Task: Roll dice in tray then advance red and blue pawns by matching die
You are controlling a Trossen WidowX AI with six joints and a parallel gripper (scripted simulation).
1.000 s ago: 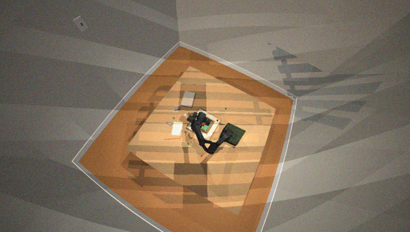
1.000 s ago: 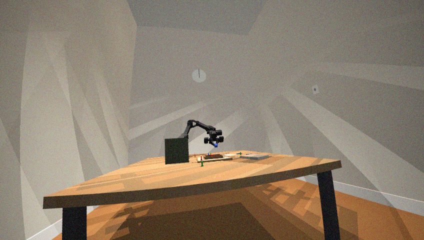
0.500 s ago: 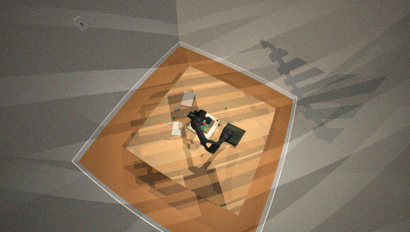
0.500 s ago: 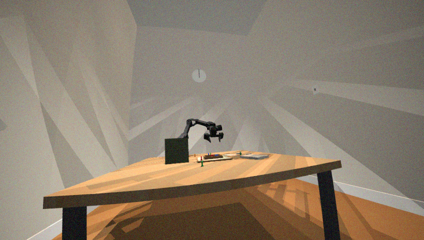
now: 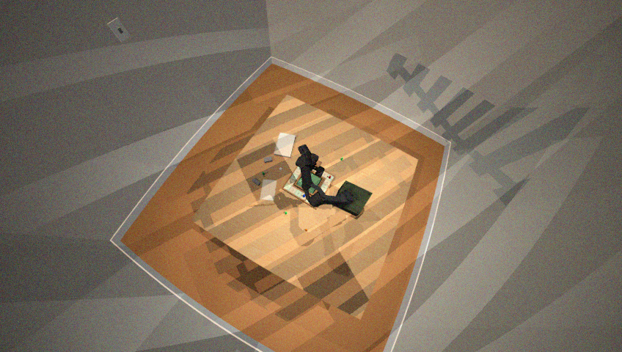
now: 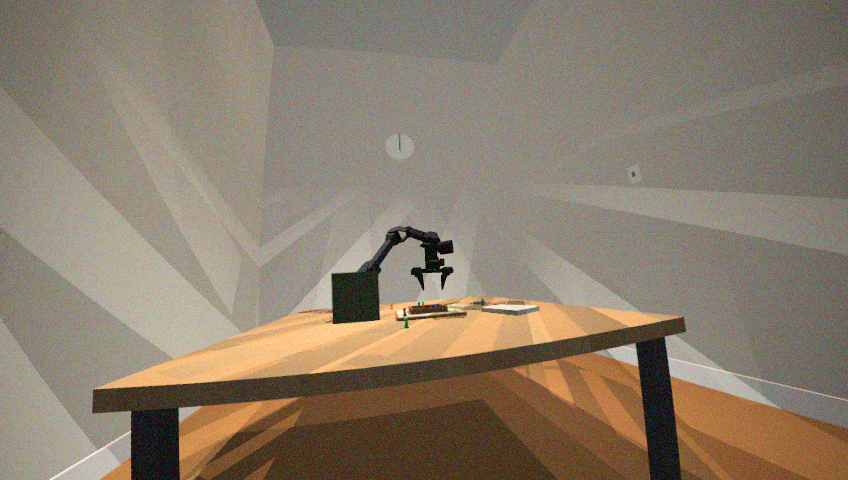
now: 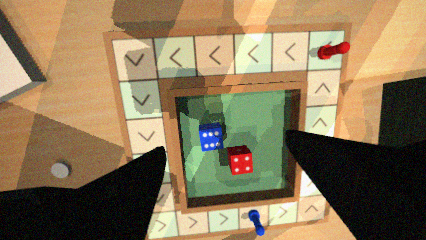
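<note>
My gripper tip is 130 mm past the red pawn, 80 mm above it and 70 mm to the left of it. Also, from my gripper tip: green tray 100 mm below, 40 mm to the left, 30 mm behind; white pad 300 mm ahead, 120 mm to the right, 100 mm below.
</note>
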